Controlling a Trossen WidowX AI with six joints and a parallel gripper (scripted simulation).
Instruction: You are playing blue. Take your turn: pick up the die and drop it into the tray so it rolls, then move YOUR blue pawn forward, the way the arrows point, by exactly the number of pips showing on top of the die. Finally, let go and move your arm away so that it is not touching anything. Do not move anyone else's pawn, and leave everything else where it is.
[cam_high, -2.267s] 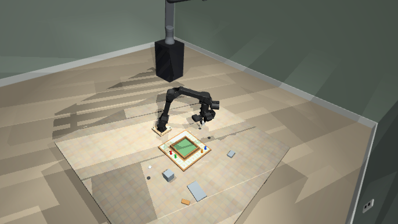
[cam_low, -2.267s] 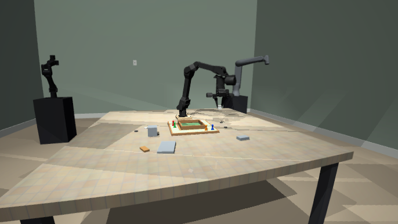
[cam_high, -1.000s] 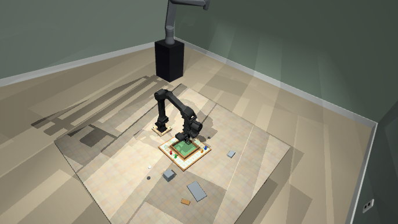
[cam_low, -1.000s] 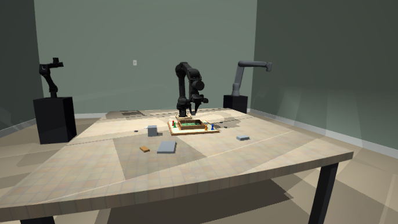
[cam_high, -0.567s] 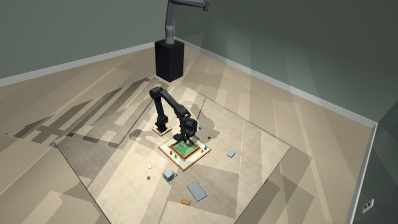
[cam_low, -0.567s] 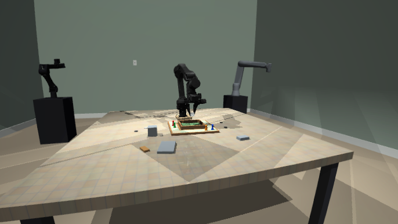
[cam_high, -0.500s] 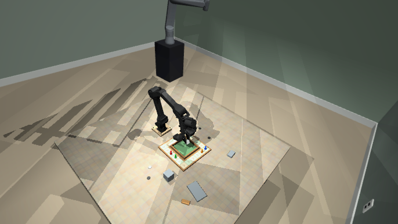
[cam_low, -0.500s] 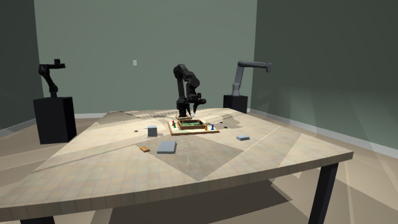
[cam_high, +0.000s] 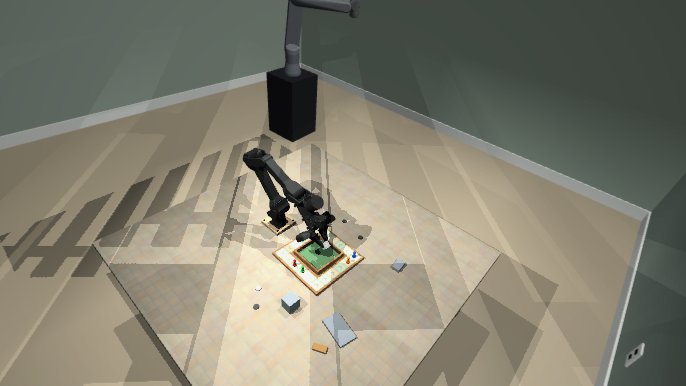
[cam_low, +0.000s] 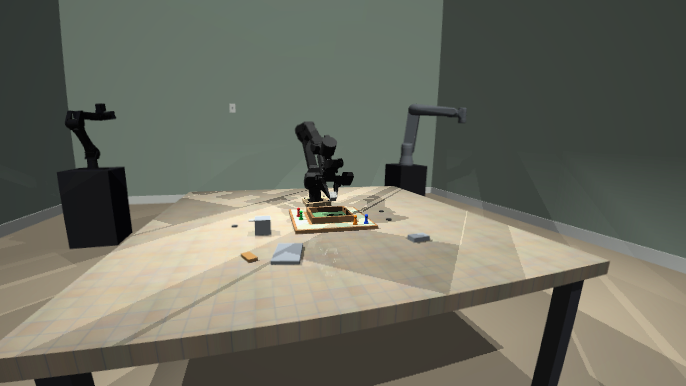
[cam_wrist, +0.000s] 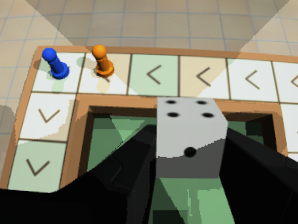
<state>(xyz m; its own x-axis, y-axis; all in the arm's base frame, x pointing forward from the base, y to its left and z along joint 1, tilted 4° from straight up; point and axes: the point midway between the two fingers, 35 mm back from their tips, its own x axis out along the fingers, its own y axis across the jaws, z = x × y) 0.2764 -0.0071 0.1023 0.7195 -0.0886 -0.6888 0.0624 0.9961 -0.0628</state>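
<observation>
Now: the blue pawn 100 mm to the left of my gripper tip, 90 mm ahead of it and 70 mm below it. The rest, counted from my gripper tip: orange pawn (90 mm ahead, 70 mm below, 50 mm to the left); then white die (right at my gripper tip); then green tray (90 mm below, 30 mm behind).
</observation>
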